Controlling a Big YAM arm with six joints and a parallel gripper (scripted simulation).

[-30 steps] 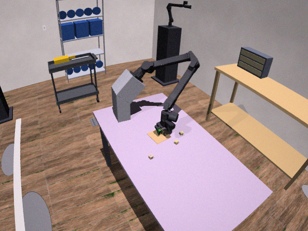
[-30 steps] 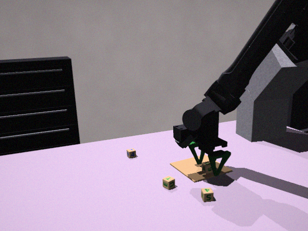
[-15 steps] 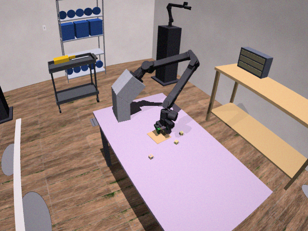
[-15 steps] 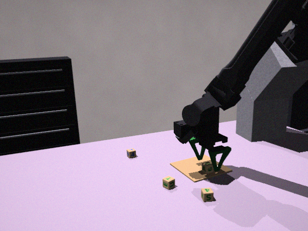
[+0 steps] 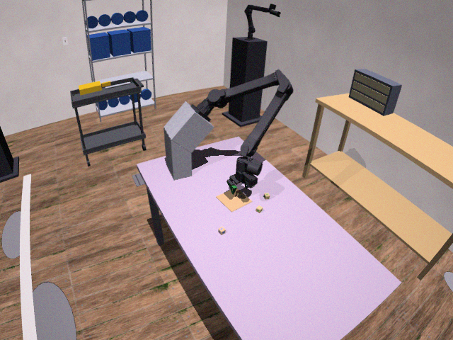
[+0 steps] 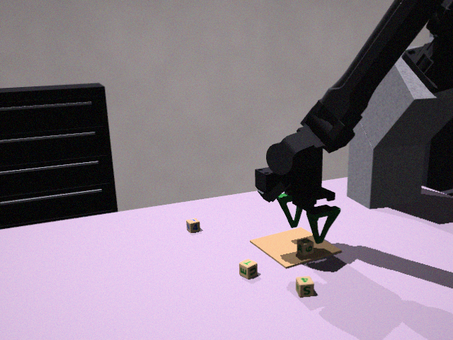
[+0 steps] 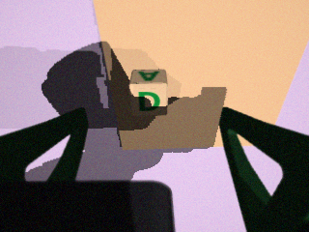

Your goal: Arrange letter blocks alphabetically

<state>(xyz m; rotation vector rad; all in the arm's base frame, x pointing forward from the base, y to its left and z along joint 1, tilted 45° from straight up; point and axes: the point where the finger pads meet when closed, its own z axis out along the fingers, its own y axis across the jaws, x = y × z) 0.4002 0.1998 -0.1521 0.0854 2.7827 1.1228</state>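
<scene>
My gripper is now 30 mm above the D block. Round my hand: T block: 150 mm ahead, 40 mm below, 20 mm to the left; then L block: 220 mm to the right, 170 mm ahead, 40 mm below; then tan mat: 50 mm below, 40 mm to the right.
</scene>
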